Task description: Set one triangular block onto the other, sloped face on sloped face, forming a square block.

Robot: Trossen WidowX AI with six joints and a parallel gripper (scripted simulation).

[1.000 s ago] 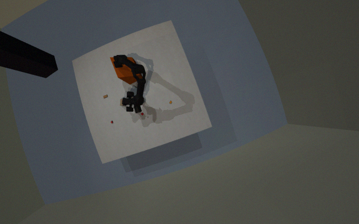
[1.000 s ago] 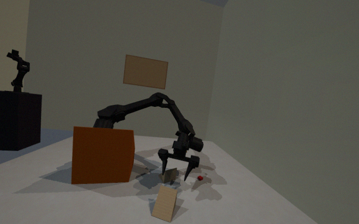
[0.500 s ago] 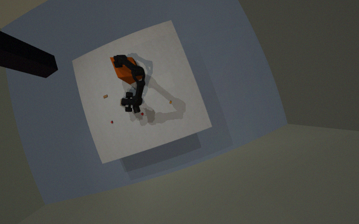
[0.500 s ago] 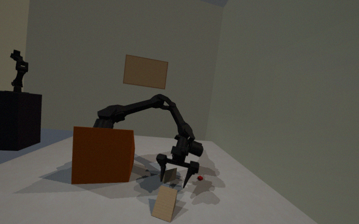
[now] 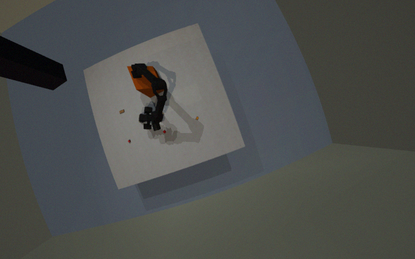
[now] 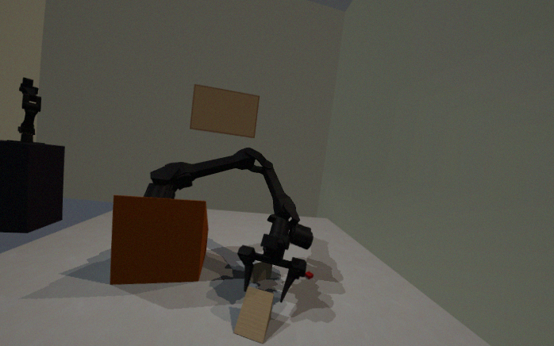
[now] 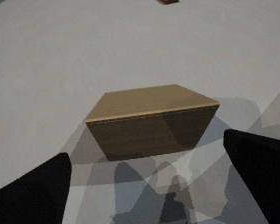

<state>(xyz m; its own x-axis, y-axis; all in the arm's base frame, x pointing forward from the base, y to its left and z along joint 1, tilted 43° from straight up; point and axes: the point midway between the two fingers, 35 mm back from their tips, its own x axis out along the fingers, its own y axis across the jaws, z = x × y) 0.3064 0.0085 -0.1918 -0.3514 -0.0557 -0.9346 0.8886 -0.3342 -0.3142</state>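
My gripper tip is now 2 cm past the tan triangular block, 2 cm to the left of it and 2 cm above it. From my gripper tip the other things lie so: orange piece (20 cm ahead, 43 cm to the left, 3 cm below); then tan piece (18 cm behind, 19 cm to the right, 3 cm below); then red cube (18 cm ahead, 11 cm to the left, 3 cm below).
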